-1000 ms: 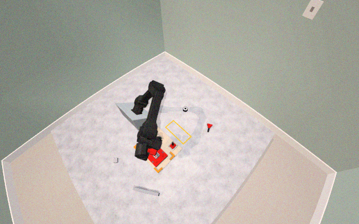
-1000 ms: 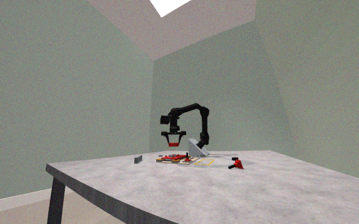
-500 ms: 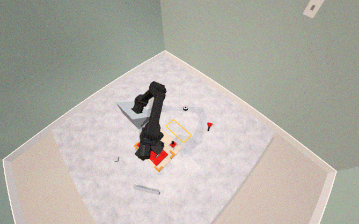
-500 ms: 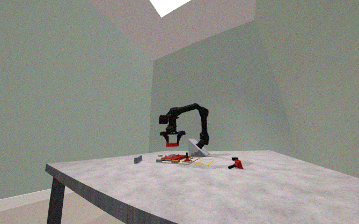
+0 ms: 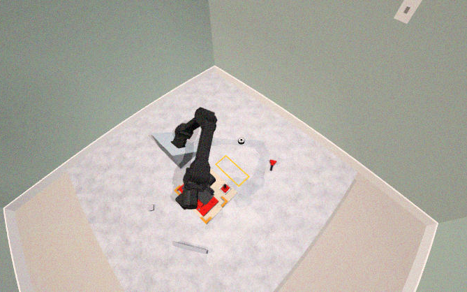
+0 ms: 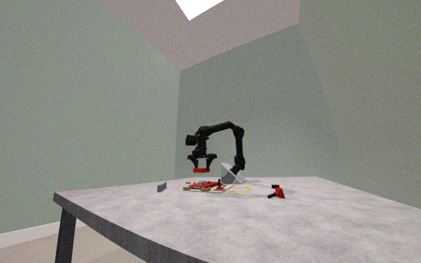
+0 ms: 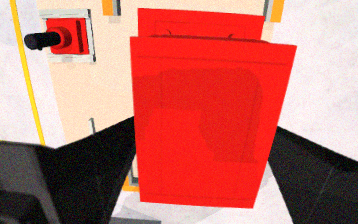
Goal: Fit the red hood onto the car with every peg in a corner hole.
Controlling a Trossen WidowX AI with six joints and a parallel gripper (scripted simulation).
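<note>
The engine block is 10 mm to the left of my gripper tip and 80 mm below it. Round my gripper tip: small ring 70 mm behind, 420 mm to the left, 100 mm below; red hood 10 mm above.
</note>
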